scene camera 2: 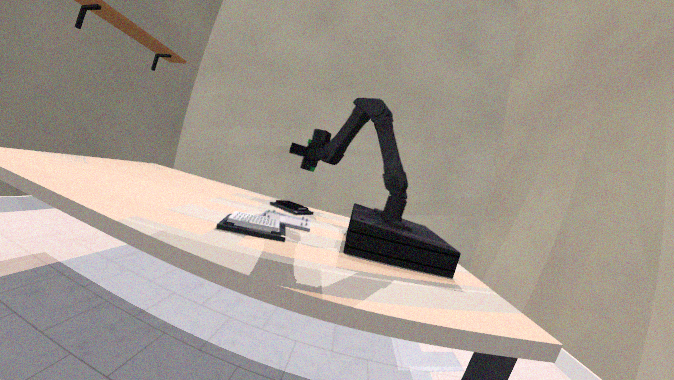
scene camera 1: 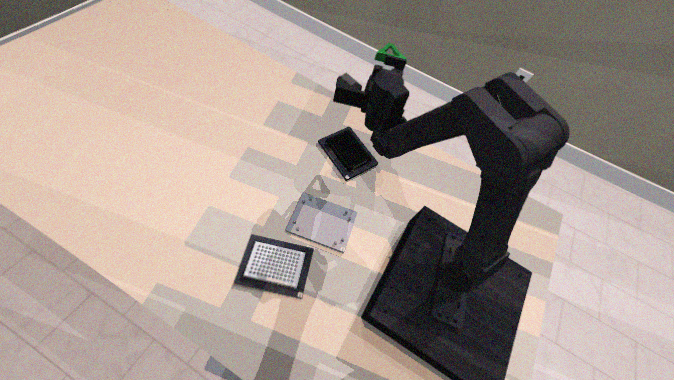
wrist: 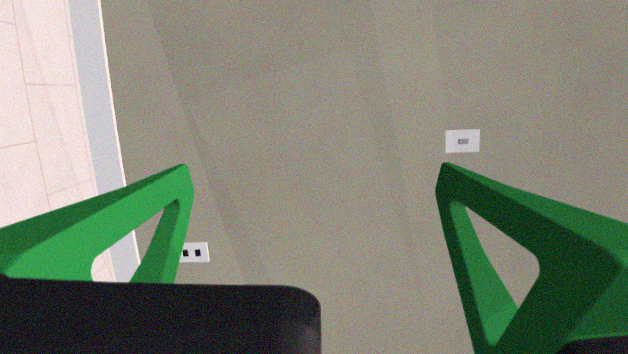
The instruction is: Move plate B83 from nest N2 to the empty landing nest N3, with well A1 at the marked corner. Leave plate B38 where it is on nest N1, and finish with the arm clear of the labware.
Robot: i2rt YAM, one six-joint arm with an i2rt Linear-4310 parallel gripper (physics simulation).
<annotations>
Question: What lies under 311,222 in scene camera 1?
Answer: A grey nest plate.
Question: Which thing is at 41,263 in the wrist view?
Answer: My gripper.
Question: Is my gripper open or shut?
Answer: Open.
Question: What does my gripper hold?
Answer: Nothing.
</annotations>
